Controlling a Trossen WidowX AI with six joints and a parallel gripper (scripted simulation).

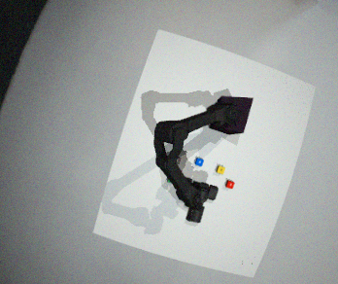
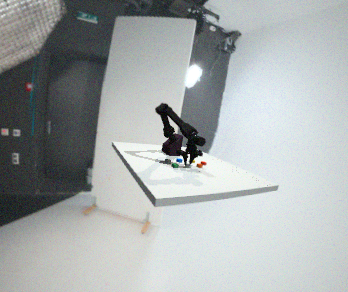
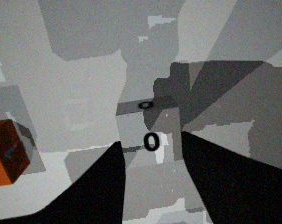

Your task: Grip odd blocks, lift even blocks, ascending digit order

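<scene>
Now: the orange block 10 cm to the left of my gripper tip. From my gripper tip the other things lie so: white block 1 cm ahead; then green block 2 cm ahead, 10 cm to the right; then blue block 10 cm behind, 1 cm to the right.
</scene>
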